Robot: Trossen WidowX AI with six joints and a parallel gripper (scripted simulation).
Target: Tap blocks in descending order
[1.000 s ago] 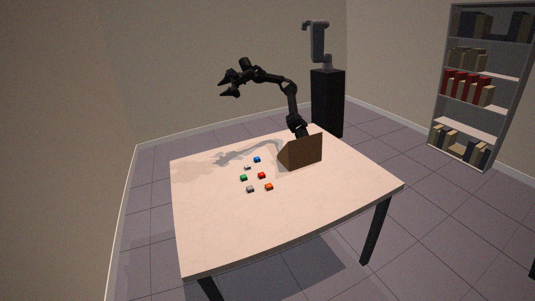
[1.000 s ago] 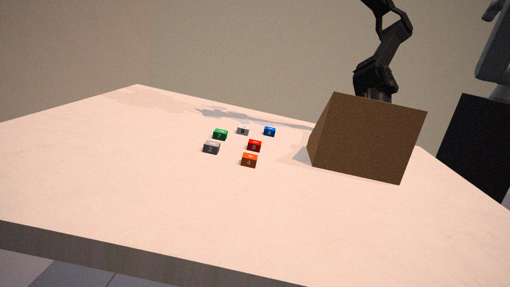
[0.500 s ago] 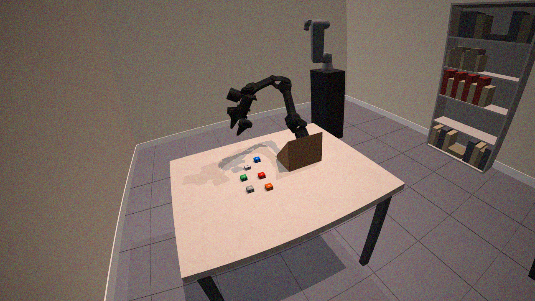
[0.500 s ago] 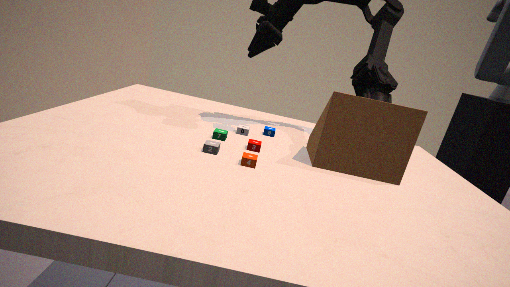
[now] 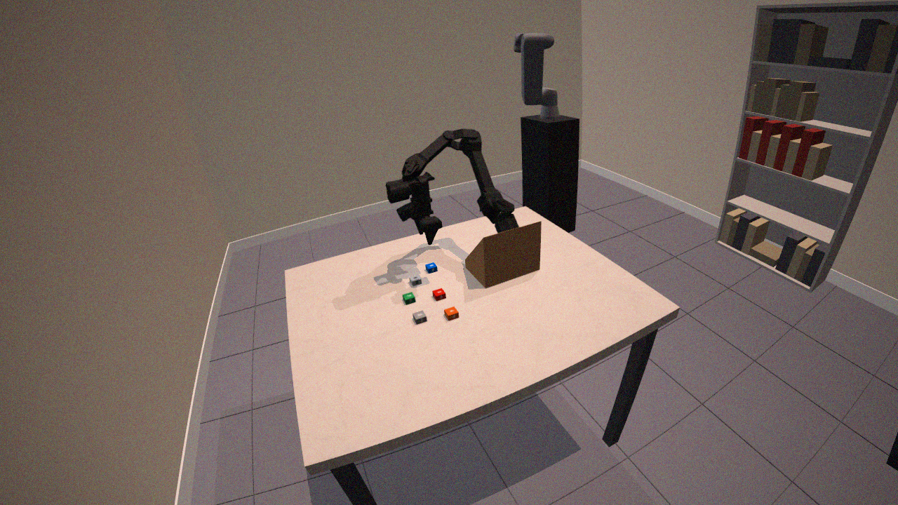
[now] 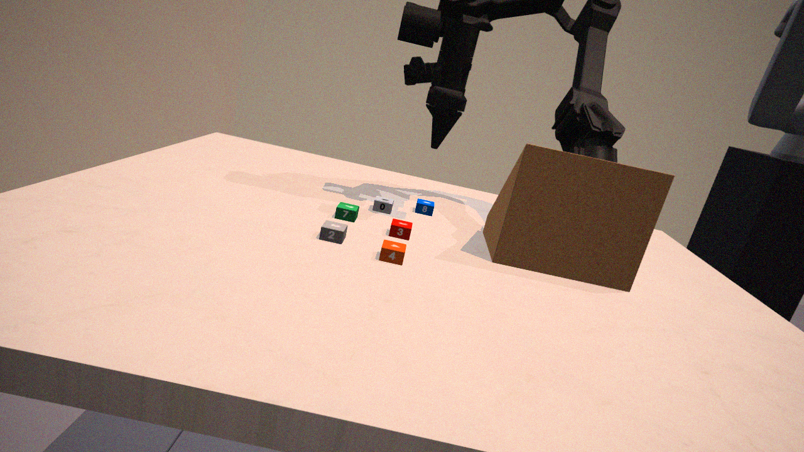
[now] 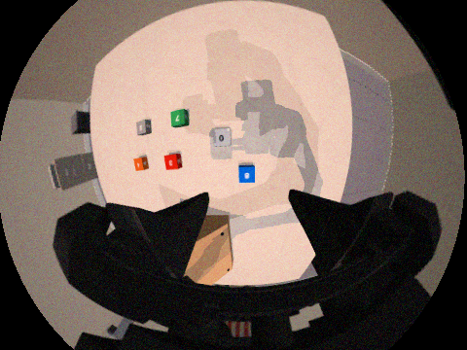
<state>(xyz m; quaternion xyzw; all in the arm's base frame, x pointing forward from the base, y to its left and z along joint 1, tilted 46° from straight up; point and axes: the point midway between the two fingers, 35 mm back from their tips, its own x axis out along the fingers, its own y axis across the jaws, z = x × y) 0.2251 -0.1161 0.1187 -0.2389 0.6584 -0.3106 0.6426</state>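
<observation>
My gripper tip is 12 cm above the blue 8 block, 1 cm to the left of it and 1 cm past it. From my gripper tip the other things lie so: red block: 15 cm to the left, 12 cm below, 4 cm ahead; green block: 13 cm ahead, 12 cm to the left, 12 cm below; white block: 12 cm below, 7 cm ahead, 3 cm to the left.
</observation>
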